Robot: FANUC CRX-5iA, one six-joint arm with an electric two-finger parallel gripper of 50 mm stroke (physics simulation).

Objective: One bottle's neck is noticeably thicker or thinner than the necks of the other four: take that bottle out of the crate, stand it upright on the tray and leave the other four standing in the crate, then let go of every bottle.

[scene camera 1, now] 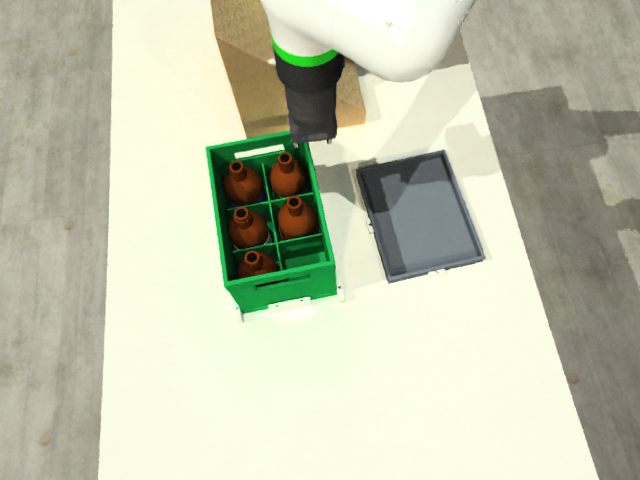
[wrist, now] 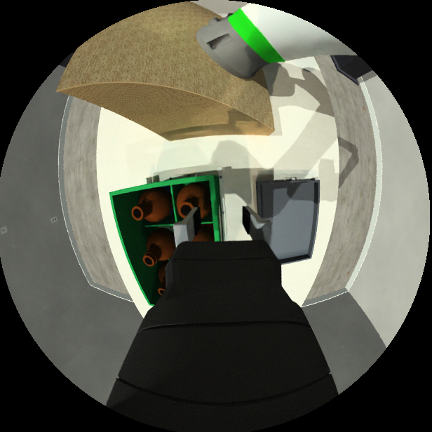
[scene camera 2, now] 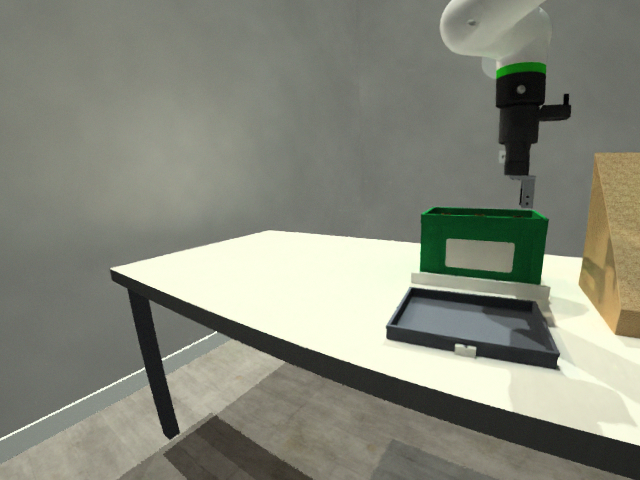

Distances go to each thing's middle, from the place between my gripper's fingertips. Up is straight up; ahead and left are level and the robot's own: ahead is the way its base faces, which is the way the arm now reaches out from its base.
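Low white rail (scene camera 2: 528, 290): my hand is 10 mm to the right of it, 90 mm short of it and 190 mm above it.
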